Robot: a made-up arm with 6 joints.
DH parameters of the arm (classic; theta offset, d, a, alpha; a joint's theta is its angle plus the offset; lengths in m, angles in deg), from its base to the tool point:
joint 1: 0 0.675 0.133 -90
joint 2: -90 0 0.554 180
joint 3: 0 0 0.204 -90
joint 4: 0 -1.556 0 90
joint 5: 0 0 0 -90
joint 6: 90 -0.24 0 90
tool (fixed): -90 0 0 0
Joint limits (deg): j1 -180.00..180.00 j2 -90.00..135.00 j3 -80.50..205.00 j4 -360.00..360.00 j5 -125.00..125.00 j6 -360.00..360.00
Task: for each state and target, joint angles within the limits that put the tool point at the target. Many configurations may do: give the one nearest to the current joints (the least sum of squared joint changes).
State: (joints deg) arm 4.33 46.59 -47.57 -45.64 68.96 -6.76
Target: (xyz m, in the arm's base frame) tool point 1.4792 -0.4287 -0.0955
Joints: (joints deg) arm -10.12 30.52 -30.14 -45.64 70.76 -6.76
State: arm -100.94 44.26 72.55 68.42 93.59 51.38
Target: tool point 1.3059 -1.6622 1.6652
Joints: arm -57.56 56.41 70.63 67.33 71.89 51.38
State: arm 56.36 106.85 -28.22 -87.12 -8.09 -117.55
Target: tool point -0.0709 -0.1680 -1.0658
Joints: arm 64.21 105.23 -19.31 -87.08 2.22 -117.55
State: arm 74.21 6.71 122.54 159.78 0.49 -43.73
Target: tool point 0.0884 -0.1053 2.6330
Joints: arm 92.59 54.68 157.36 143.68 -36.00 -43.73
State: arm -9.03 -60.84 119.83 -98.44 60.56 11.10
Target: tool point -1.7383 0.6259 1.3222
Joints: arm -26.95 -40.94 125.17 -100.16 76.70 11.10
